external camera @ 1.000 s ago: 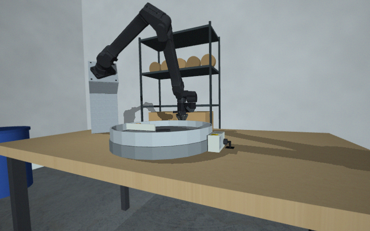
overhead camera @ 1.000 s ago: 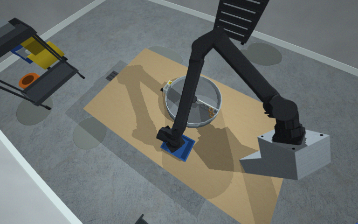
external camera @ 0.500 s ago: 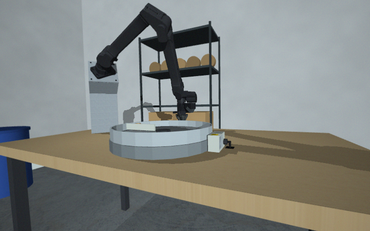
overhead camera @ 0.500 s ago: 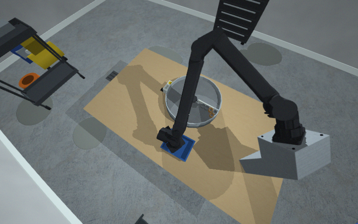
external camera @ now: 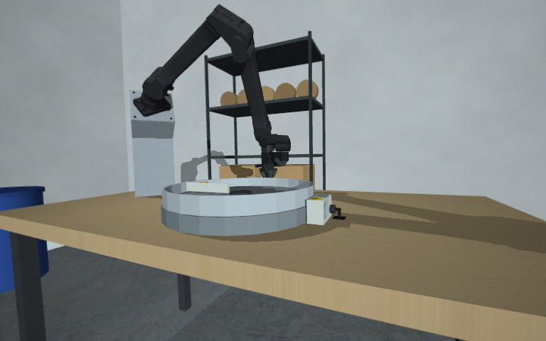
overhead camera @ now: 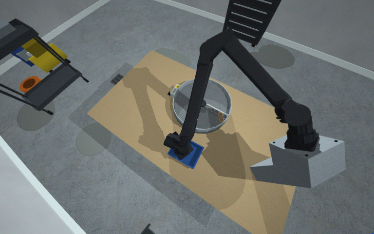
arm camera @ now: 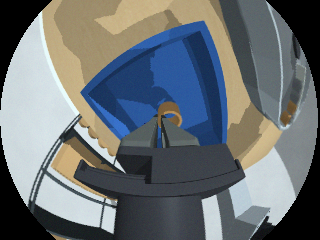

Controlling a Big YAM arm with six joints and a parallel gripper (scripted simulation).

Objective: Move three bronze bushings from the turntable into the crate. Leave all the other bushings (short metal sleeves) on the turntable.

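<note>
Now: hand 1 cm past the blue crate, 1 cm to the left of it and 1 cm above it. From my hand the other things lie so: grey turntable (4 cm ahead, 37 cm to the right, 1 cm above).
</note>
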